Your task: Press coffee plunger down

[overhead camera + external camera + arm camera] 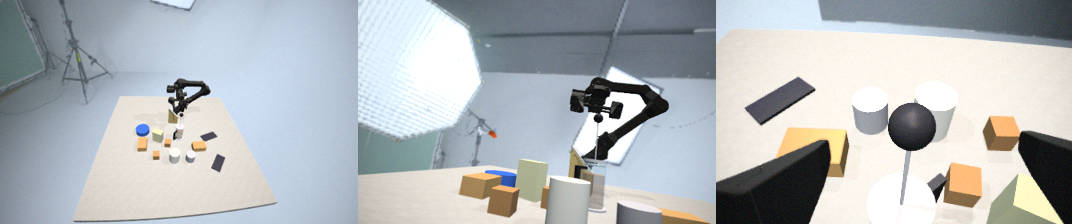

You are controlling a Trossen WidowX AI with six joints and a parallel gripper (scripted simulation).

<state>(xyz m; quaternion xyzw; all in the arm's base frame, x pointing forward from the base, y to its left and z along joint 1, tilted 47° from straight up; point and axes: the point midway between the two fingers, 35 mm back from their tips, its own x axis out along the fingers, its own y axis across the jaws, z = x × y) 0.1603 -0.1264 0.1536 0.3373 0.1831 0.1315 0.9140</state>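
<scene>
Right now the coffee press is 160 mm below my gripper tip, 40 mm ahead of it and 10 mm to the right of it. From my gripper tip the other things lie so: grey cylinder: 260 mm below, 260 mm ahead, 80 mm to the left; pale block: 240 mm below, 180 mm to the right, 60 mm ahead; white cylinder: 260 mm ahead, 250 mm below, 40 mm to the right.
</scene>
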